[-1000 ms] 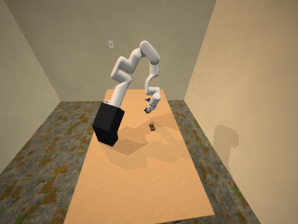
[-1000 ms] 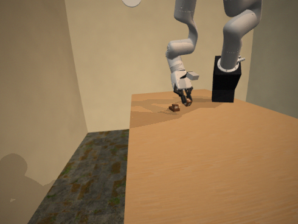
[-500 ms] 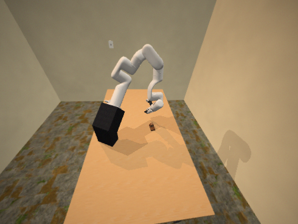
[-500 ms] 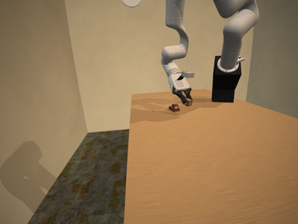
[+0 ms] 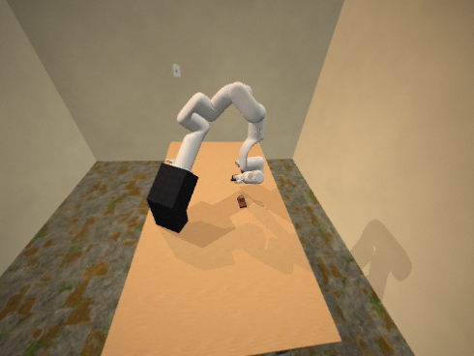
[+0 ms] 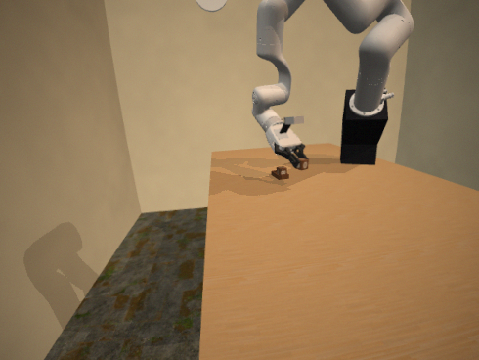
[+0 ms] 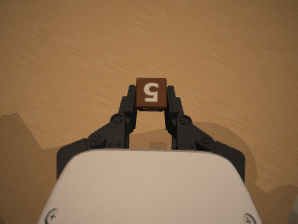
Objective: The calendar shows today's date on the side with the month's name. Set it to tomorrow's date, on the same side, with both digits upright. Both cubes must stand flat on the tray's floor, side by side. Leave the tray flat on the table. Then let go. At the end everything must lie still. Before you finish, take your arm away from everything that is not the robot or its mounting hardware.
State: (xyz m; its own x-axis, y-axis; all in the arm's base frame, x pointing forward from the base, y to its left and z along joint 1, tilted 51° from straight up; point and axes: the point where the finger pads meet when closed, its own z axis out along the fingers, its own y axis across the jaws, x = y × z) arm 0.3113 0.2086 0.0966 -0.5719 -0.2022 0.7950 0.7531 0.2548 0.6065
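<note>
Right now my hand is 1 cm past the brown digit cube, 1 cm to the right of it and 1 cm above it.
</note>
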